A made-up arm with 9 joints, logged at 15 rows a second.
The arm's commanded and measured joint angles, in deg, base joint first. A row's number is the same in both.
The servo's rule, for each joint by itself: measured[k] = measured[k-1] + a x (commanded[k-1-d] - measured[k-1]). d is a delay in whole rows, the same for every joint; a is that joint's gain. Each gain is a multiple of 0.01, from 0.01 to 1. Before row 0 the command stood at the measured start. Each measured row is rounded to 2 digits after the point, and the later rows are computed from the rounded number. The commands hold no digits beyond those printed.
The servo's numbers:
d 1
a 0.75 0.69 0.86 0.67 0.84 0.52 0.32 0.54 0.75
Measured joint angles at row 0:
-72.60, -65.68, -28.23, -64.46, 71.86, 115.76, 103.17, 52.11, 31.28
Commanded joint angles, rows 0 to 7:
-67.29, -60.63, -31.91, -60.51, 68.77, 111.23, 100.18, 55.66, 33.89
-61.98, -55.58, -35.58, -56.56, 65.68, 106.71, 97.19, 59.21, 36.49
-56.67, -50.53, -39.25, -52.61, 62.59, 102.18, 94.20, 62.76, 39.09
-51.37, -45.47, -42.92, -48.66, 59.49, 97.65, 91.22, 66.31, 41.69
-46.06, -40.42, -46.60, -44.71, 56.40, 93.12, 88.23, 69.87, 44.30
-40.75, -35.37, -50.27, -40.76, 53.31, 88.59, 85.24, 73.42, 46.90
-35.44, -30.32, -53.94, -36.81, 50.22, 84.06, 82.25, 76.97, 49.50
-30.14, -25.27, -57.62, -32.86, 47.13, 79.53, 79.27, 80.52, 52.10
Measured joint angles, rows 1 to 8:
-72.60, -65.68, -28.23, -64.46, 71.86, 115.76, 103.17, 52.11, 31.28
-68.62, -62.20, -31.39, -61.81, 69.26, 113.40, 102.21, 54.03, 33.24
-63.64, -57.63, -34.99, -58.29, 66.25, 109.92, 100.60, 56.83, 35.68
-58.41, -52.73, -38.65, -54.48, 63.18, 105.90, 98.55, 60.03, 38.24
-53.13, -47.72, -42.32, -50.58, 60.08, 101.61, 96.20, 63.42, 40.83
-47.83, -42.68, -46.00, -46.65, 56.99, 97.20, 93.65, 66.90, 43.43
-42.52, -37.64, -49.67, -42.70, 53.90, 92.72, 90.96, 70.42, 46.03
-37.21, -32.59, -53.34, -38.75, 50.81, 88.22, 88.17, 73.96, 48.63

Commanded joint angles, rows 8 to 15:
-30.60, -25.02, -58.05, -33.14, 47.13, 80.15, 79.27, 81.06, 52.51
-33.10, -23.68, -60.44, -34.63, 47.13, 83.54, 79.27, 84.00, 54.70
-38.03, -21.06, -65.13, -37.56, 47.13, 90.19, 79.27, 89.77, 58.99
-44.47, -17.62, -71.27, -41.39, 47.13, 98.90, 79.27, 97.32, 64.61
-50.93, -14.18, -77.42, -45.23, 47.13, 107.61, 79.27, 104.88, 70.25
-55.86, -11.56, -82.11, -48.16, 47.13, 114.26, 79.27, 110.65, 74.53
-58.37, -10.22, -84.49, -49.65, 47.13, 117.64, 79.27, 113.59, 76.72
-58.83, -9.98, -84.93, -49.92, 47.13, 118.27, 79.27, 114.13, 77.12
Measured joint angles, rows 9 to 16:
-31.91, -27.54, -57.02, -34.80, 47.72, 83.70, 85.32, 77.50, 51.23
-30.93, -25.80, -57.91, -33.69, 47.22, 81.85, 83.38, 79.42, 52.19
-32.56, -24.34, -60.09, -34.32, 47.14, 82.73, 82.06, 81.89, 54.07
-36.66, -22.08, -64.42, -36.49, 47.13, 86.61, 81.17, 86.15, 57.76
-42.52, -19.00, -70.31, -39.77, 47.13, 93.00, 80.56, 92.18, 62.90
-48.83, -15.67, -76.42, -43.43, 47.13, 100.60, 80.15, 99.04, 68.41
-54.10, -12.83, -81.31, -46.60, 47.13, 107.70, 79.87, 105.31, 73.00
-57.30, -11.03, -84.04, -48.64, 47.13, 112.87, 79.68, 109.78, 75.79

